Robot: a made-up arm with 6 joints.
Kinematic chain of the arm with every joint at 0, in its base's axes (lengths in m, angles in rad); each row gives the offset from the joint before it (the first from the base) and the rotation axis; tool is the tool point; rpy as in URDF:
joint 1: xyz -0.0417 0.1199 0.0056 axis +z
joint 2: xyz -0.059 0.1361 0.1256 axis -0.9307 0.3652 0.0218
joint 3: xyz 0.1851 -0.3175 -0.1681 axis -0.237 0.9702 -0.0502
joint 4: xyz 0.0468 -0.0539 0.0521 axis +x
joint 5: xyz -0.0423 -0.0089 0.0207 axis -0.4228 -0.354 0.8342
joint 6: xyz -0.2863 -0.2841 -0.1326 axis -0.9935 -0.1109 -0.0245
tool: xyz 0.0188 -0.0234 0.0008 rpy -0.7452 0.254 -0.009
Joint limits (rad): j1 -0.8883..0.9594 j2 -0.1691..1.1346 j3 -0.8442..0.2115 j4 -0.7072..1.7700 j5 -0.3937..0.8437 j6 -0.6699..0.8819
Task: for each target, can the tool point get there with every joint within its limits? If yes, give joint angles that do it. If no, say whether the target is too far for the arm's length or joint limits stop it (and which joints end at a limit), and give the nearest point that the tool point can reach.
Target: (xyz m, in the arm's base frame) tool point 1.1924 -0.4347 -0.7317
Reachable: no: too far | nearest point 0.5236 -0.1342 -0.2778 | short by 0.862 m
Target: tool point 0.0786 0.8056 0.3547
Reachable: no: joint limits stop it (at a limit: joint 1, joint 2, joint 3, joint 4, joint 5, joint 6) | nearest point 0.2705 0.3818 0.6762 | short by 0.566 m
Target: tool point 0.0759 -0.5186 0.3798
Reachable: yes | joints 0.0291 0.8060 -0.1226 0.3358 0.6194 0.4162
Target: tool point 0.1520 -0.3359 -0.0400
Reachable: yes | joints 0.7003 0.7132 -0.5436 0.9765 -0.2778 -0.3806
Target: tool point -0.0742 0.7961 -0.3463
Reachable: no: joint limits stop it (at a limit: joint 1, joint 2, joint 3, joint 4, joint 6) | nearest point 0.1175 0.4379 -0.2903 | short by 0.410 m
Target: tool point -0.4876 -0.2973 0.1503
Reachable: yes | joints -0.6399 0.2518 0.0930 -0.0810 0.1070 0.2895
